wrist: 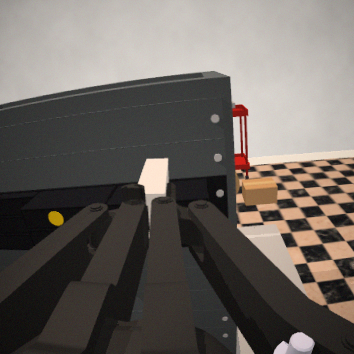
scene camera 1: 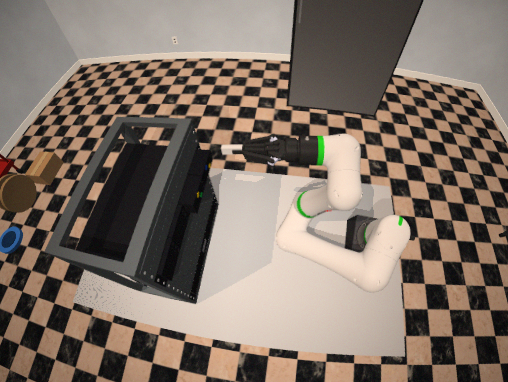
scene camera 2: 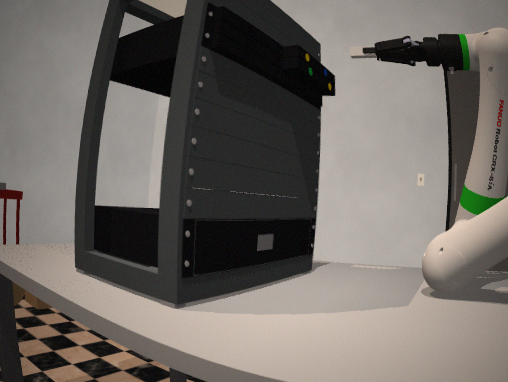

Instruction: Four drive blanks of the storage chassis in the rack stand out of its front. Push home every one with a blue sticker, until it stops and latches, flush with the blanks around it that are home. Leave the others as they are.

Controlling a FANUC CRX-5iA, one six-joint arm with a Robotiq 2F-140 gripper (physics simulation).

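Note:
The dark rack [scene camera 1: 154,200] [scene camera 2: 172,175] [wrist: 100,117] holds the black storage chassis [scene camera 2: 245,35] near its top. At the chassis's far end in scene view 2, drive blanks stand out. One has a blue sticker [scene camera 1: 207,168] [scene camera 2: 325,72], with a yellow sticker [scene camera 2: 329,87] below it. To their left, another yellow sticker [scene camera 2: 307,57] sits above a green sticker [scene camera 2: 310,71]. A yellow sticker [wrist: 56,218] shows left of the fingers in the wrist view. My gripper [scene camera 1: 231,149] [scene camera 2: 362,52] [wrist: 157,175] is shut and empty, its pale tips apart from the blanks. The fingers hide part of the chassis front.
The rack stands on a pale table [scene camera 1: 300,310] [scene camera 2: 300,340], which also carries the arm. A tall dark cabinet [scene camera 1: 345,55] stands behind. A cardboard box [scene camera 1: 46,168] [wrist: 260,191] and a red stand [wrist: 241,161] are beyond the rack.

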